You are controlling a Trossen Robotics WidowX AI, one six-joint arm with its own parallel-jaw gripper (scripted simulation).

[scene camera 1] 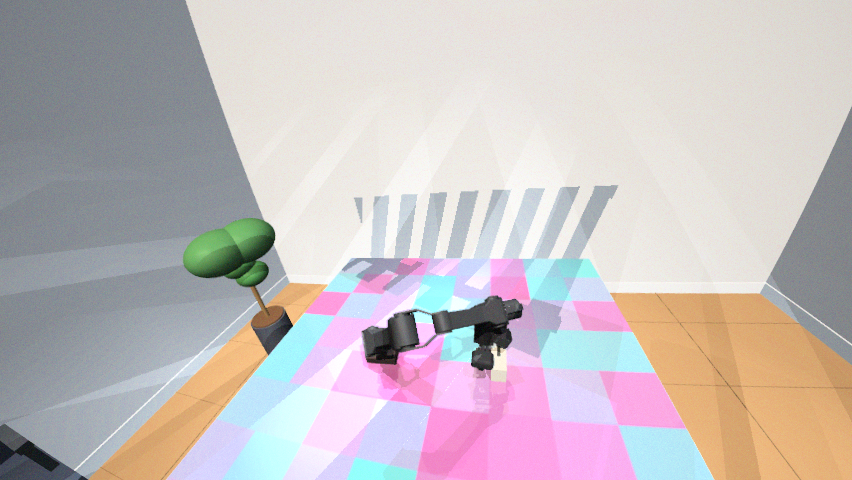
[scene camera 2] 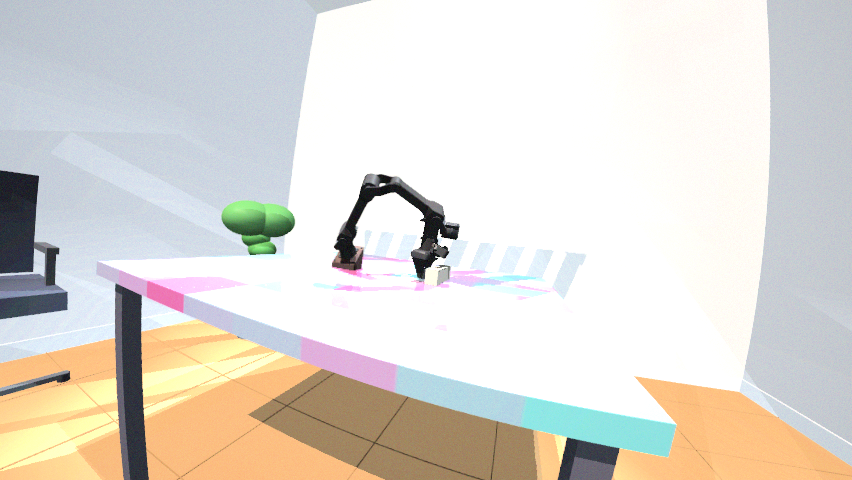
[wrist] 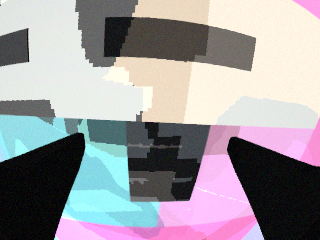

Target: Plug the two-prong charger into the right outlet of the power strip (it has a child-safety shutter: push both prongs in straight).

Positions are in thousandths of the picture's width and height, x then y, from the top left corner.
Scene:
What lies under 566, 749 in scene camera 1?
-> My gripper.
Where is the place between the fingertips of my gripper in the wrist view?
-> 498, 598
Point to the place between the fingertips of my gripper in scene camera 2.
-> At 496, 574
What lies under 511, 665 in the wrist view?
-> A two-prong charger.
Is my gripper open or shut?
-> Open.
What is my gripper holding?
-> Nothing.

